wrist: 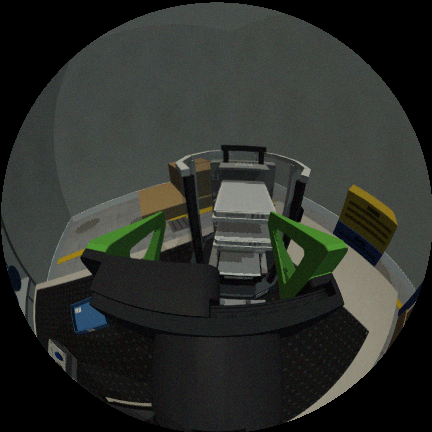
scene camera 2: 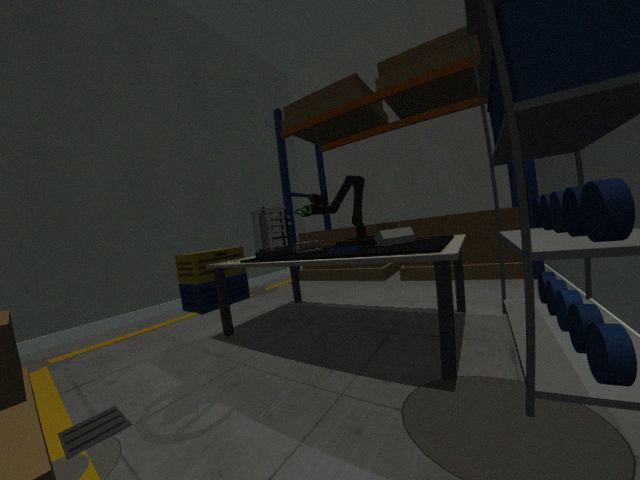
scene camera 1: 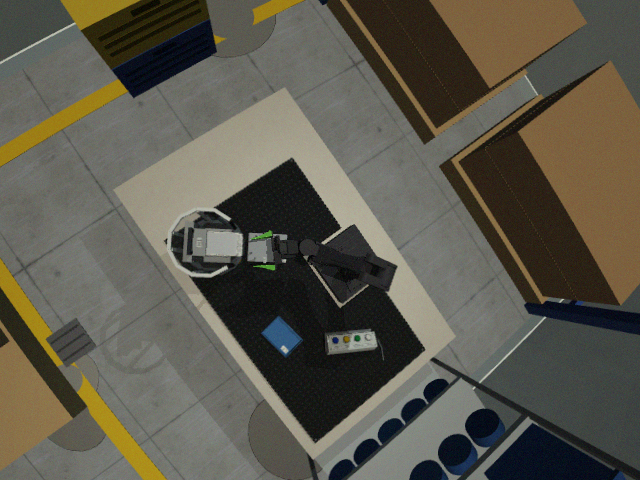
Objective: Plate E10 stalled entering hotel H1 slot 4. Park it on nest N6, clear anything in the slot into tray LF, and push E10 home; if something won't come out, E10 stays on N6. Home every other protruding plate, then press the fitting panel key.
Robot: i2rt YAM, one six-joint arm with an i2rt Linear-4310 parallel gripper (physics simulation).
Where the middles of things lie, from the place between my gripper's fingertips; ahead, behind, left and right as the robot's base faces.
I see the round plate rack (scene camera 1: pixel 186 244) 130 mm ahead of my hand, 110 mm to the right of it and 110 mm below it. Round my hand: blue tray (scene camera 1: pixel 278 332) 60 mm ahead, 380 mm to the left, 260 mm below.
